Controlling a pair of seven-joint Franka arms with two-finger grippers.
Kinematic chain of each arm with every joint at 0, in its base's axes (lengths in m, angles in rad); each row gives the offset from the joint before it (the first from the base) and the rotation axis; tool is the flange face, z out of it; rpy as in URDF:
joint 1: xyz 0 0 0.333 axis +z
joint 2: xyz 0 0 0 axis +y
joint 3: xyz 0 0 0.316 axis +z
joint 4: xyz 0.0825 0 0 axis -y
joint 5: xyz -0.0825 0 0.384 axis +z
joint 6: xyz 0 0 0 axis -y
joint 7: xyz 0.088 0 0 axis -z
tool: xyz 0 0 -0.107 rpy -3.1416 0 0
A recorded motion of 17 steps. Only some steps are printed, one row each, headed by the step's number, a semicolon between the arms.
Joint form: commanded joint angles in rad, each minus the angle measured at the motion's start. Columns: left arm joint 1, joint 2, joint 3, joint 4, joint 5, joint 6, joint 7; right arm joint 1, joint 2, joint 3, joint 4, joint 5, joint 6, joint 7.
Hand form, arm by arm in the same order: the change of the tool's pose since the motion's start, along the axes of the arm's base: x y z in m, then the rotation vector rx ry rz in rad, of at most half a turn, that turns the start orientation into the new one. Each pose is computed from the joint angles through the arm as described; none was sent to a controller.
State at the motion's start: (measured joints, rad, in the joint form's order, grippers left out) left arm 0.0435 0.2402 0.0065 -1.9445 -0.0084 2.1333 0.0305; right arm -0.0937 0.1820 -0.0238 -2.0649 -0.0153 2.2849 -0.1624
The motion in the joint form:
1: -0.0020 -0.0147 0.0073 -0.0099 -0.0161 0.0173 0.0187; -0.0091 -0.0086 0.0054 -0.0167 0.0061 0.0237 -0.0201
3: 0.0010 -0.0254 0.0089 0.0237 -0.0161 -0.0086 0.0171; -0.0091 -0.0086 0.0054 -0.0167 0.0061 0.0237 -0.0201
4: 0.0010 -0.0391 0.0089 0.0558 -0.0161 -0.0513 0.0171; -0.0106 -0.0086 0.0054 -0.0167 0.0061 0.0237 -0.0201
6: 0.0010 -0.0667 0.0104 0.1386 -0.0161 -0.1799 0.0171; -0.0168 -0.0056 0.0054 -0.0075 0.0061 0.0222 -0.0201
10: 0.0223 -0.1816 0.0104 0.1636 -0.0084 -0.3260 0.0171; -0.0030 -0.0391 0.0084 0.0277 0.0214 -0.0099 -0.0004
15: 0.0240 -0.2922 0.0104 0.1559 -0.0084 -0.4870 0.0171; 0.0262 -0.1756 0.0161 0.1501 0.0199 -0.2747 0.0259
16: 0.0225 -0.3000 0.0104 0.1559 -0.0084 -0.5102 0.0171; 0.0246 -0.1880 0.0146 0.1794 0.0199 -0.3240 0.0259
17: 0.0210 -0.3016 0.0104 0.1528 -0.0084 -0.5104 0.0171; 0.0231 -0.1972 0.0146 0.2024 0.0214 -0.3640 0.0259
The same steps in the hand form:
1: -0.0012 0.0023 0.0059 -0.0110 -0.0230 -0.0041; -0.0026 -0.0018 -0.0002 0.0033 -0.0158 0.0127
3: 0.0039 0.0052 0.0252 -0.0100 -0.0413 0.0014; -0.0026 -0.0018 -0.0002 0.0033 -0.0158 0.0127
4: 0.0061 0.0052 0.0445 -0.0106 -0.0445 0.0005; -0.0027 -0.0026 -0.0002 0.0033 -0.0158 0.0112
6: 0.0068 0.0057 0.0888 -0.0133 -0.0264 -0.0005; -0.0007 -0.0065 0.0020 0.0025 -0.0205 0.0050
10: -0.0227 0.0167 0.1563 -0.0092 -0.0201 0.0156; 0.0054 0.0030 0.0344 0.0126 -0.0587 -0.0071
15: -0.0639 0.0143 0.2012 -0.0160 0.0377 0.0150; -0.0084 0.0256 0.1460 0.0173 -0.0530 0.0052
16: -0.0682 0.0131 0.2036 -0.0174 0.0530 0.0132; -0.0113 0.0241 0.1626 0.0180 -0.0455 0.0022
17: -0.0688 0.0123 0.2030 -0.0175 0.0547 0.0117; -0.0140 0.0236 0.1752 0.0202 -0.0378 0.0004

